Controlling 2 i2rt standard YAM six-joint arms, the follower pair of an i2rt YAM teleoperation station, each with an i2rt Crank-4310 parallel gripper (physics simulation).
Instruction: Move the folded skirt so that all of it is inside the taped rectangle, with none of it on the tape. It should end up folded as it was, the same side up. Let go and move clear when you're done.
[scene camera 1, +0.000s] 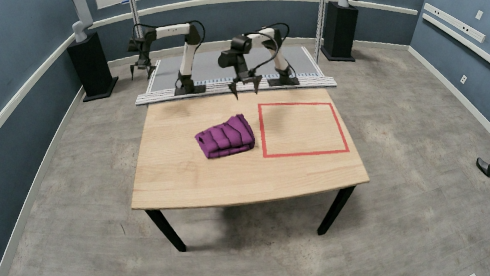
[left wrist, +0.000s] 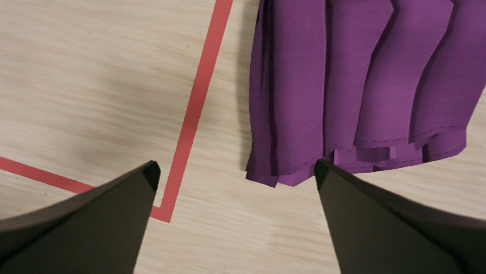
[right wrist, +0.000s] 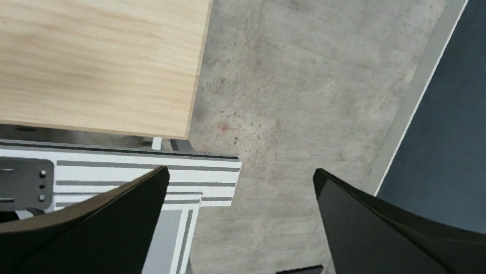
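Observation:
The folded purple skirt (scene camera 1: 227, 137) (left wrist: 350, 90) lies flat on the table, to the left of the red taped rectangle (scene camera 1: 262, 131) (left wrist: 191, 112) in scene camera 1. A narrow strip of wood separates it from the tape. Its pleated hem faces the fingers in the left wrist view. My left gripper (scene camera 1: 247, 90) (left wrist: 237, 163) is open and empty, raised above the table near its back edge, behind the skirt and the rectangle. My right gripper (scene camera 1: 142, 73) (right wrist: 241, 170) is open and empty, out past the table's back left corner, over the floor.
The wooden table (scene camera 1: 170, 185) (right wrist: 100, 65) has a white rail (scene camera 1: 225, 88) (right wrist: 215, 175) along its back edge that bears both arm bases. Black speaker-like stands (scene camera 1: 91, 65) (scene camera 1: 340, 31) stand on the floor behind, at the left and right.

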